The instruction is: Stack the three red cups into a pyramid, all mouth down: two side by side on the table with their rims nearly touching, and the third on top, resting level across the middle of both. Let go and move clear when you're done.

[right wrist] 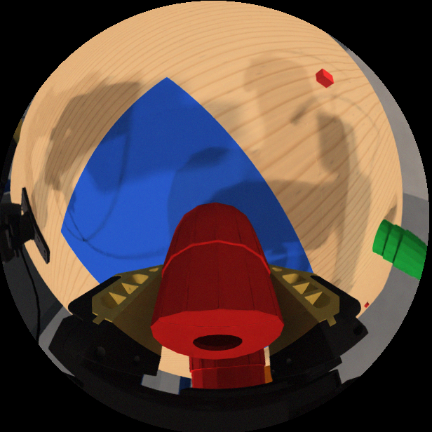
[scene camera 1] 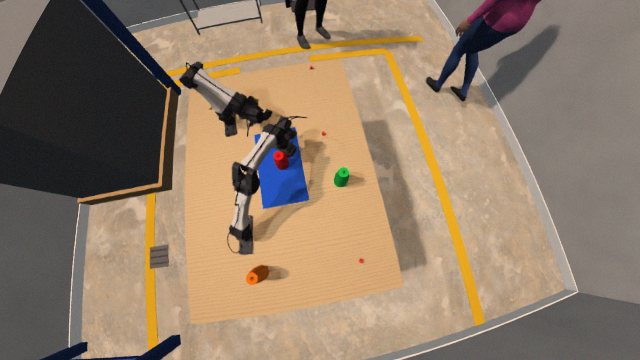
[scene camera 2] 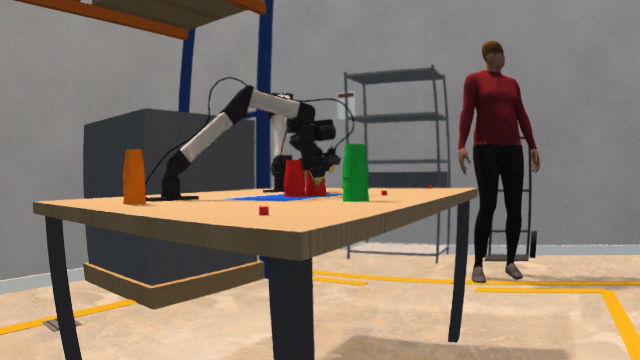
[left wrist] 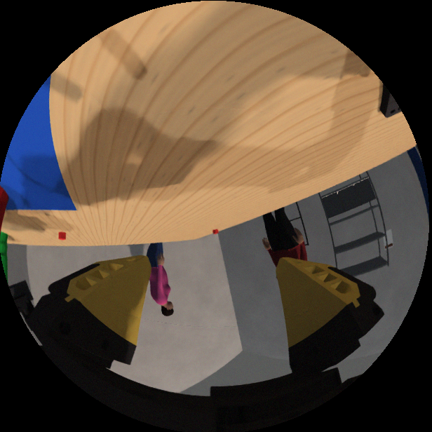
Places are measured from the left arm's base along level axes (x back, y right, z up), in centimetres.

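Where they show: left gripper, between the fingertips: (scene camera 1: 264, 105) (scene camera 2: 330, 168); right gripper, between the fingertips: (scene camera 1: 286, 150) (scene camera 2: 314, 185); left arm's base, origin of its link: (scene camera 1: 230, 122) (scene camera 2: 281, 191); right arm's base, origin of its link: (scene camera 1: 246, 234) (scene camera 2: 171, 200).
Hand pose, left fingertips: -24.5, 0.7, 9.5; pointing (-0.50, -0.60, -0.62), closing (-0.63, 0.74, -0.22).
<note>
Things, the pixels of their top centre, and the offset from my left fingertips, as dx, dy, dz. Level surfaces: height alone.
- blue mat, height of its surface: dz -9.4
- second red cup, centre of its top: (scene camera 2: 316, 169) -8.6, +28.0, -0.5
- green cup, centre of its top: (scene camera 2: 354, 144) (scene camera 1: 342, 171) -33.2, +50.9, +5.9
- orange cup, centre of its top: (scene camera 2: 132, 149) (scene camera 1: 251, 279) +16.9, +89.9, +5.9
One red cup (scene camera 1: 281, 160) (scene camera 2: 294, 178) (right wrist: 227, 376) stands mouth down on the blue mat (scene camera 1: 285, 194) (scene camera 2: 250, 198) (left wrist: 25, 150) (right wrist: 150, 225). My right gripper (scene camera 1: 290, 150) (scene camera 2: 315, 178) (right wrist: 215, 272) is shut on a second red cup (scene camera 2: 315, 189) (right wrist: 217, 285), upright and mouth down, at about mat level close beside the first. The gap between their rims is hard to judge, and I cannot tell whether the held cup touches the mat. My left gripper (scene camera 1: 269, 115) (left wrist: 213, 265) is open and empty, above the table near the mat's upper end in scene camera 1. A third red cup cannot be made out.
A green cup (scene camera 1: 341, 177) (scene camera 2: 355, 172) (right wrist: 400, 250) stands right of the mat in scene camera 1; an orange cup (scene camera 1: 257, 275) (scene camera 2: 134, 176) stands near the lower table edge. Small red cubes (scene camera 1: 323, 133) (scene camera 2: 263, 210) (left wrist: 62, 235) (right wrist: 325, 78) lie about. The two grippers are near each other.
</note>
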